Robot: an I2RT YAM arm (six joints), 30 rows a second.
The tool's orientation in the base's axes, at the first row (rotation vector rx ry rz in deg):
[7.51 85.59 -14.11]
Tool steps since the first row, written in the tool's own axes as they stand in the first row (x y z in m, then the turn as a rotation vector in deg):
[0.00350 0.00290 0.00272 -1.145 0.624 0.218]
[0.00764 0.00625 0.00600 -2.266 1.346 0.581]
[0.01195 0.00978 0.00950 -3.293 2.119 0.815]
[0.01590 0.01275 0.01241 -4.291 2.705 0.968]
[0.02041 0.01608 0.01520 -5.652 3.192 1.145]
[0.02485 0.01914 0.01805 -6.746 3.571 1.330]
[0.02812 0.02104 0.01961 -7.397 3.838 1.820]
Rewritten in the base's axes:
[0.00354 0.00188 -0.00346 0.296 0.646 1.115]
[0.00777 0.00400 -0.00755 0.757 1.350 2.211]
[0.01227 0.00624 -0.01180 1.111 2.126 3.201]
[0.01603 0.00810 -0.01571 1.343 2.738 4.167]
[0.01980 0.01030 -0.02020 1.553 3.278 5.503]
[0.02356 0.01222 -0.02460 1.761 3.690 6.581]
[0.02573 0.01343 -0.02786 2.262 3.885 7.249]

